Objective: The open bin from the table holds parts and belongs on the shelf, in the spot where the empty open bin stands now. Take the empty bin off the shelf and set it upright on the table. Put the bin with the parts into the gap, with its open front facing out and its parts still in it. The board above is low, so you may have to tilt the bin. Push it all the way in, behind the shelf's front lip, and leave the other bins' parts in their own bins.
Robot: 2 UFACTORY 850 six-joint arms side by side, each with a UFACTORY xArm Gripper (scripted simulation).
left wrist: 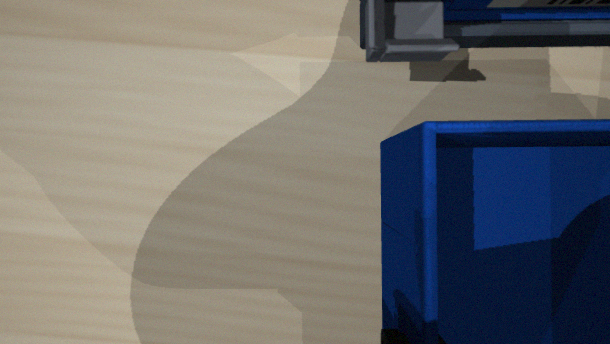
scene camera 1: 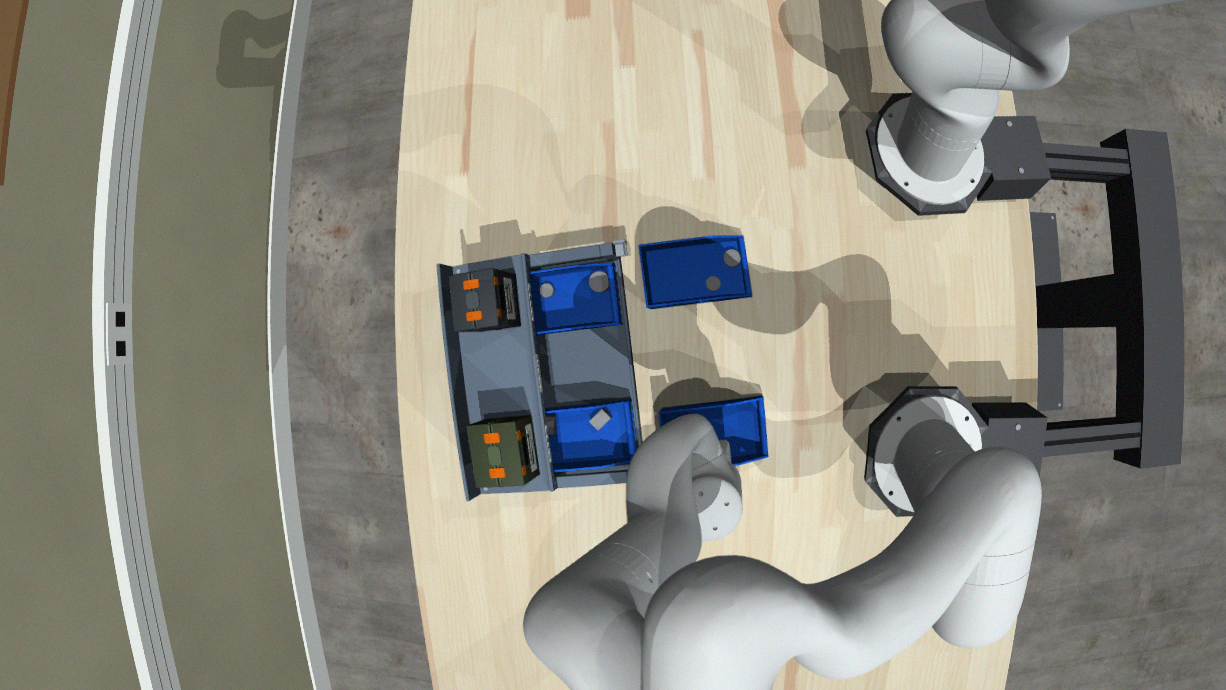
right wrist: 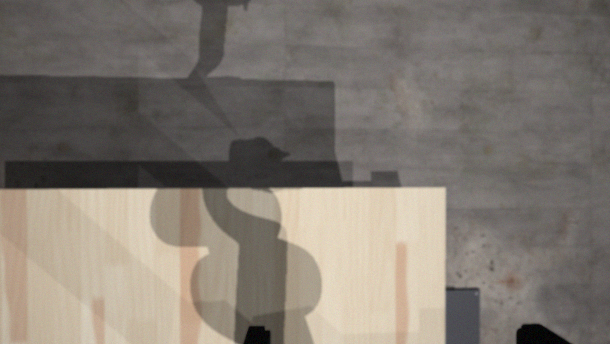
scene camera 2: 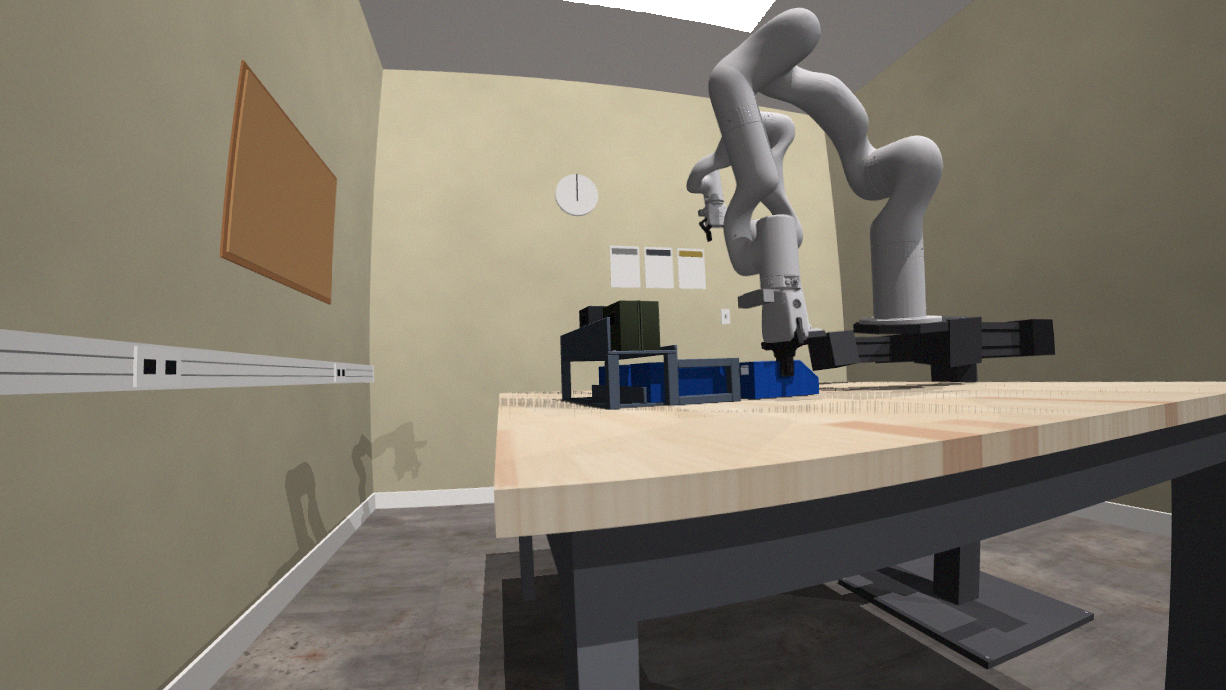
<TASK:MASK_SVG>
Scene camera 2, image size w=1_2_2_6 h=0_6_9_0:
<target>my left gripper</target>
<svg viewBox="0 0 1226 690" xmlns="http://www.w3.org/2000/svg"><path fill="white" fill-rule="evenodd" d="M796 290L774 292L774 302L762 305L763 340L766 342L766 348L774 352L776 361L780 361L780 375L782 377L794 376L793 357L797 348L803 346L803 341L808 338L805 304L802 293Z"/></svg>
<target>grey shelf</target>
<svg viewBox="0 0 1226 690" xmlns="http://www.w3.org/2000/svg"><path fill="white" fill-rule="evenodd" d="M560 336L562 400L609 410L632 407L741 401L740 375L749 375L748 365L742 365L739 368L739 358L678 359L677 345L660 347L661 350L611 351L610 317ZM728 366L726 367L727 394L679 396L678 368ZM570 362L604 361L606 385L592 385L592 397L571 398ZM663 355L665 402L647 402L646 387L620 386L619 360Z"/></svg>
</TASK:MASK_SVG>
